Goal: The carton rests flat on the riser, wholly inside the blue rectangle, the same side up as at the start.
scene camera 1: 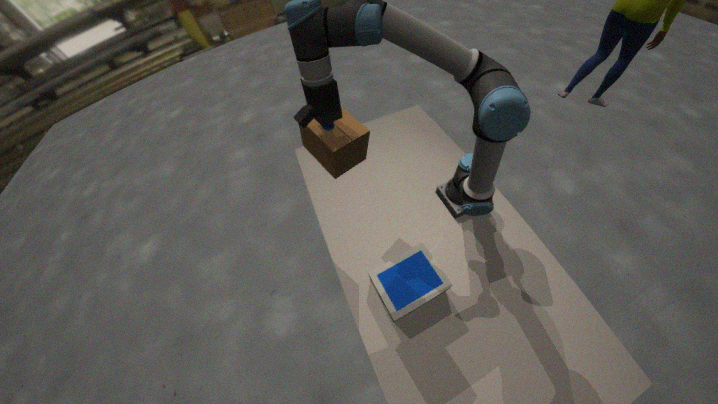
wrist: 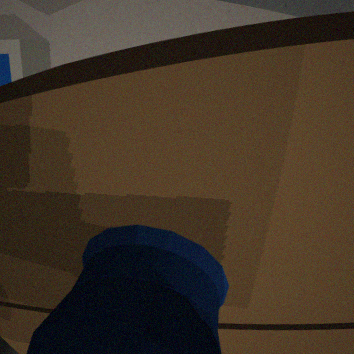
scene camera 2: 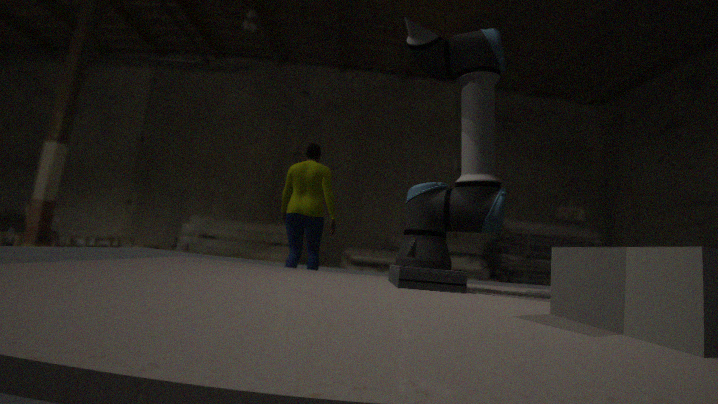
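Observation:
A brown carton hangs in the air from my suction cup, toward the far end of the table in scene camera 1. The blue cup touches its top face near the seam; the carton looks about level. It does not show in scene camera 2. The pale grey riser stands on the table, well apart from the carton, nearer scene camera 1. The blue rectangle on its top is bare, with shadows across it.
The arm's base is fixed on the pale table, to the right of the space between carton and riser in scene camera 1. A person in a yellow top stands on the floor beyond the table.

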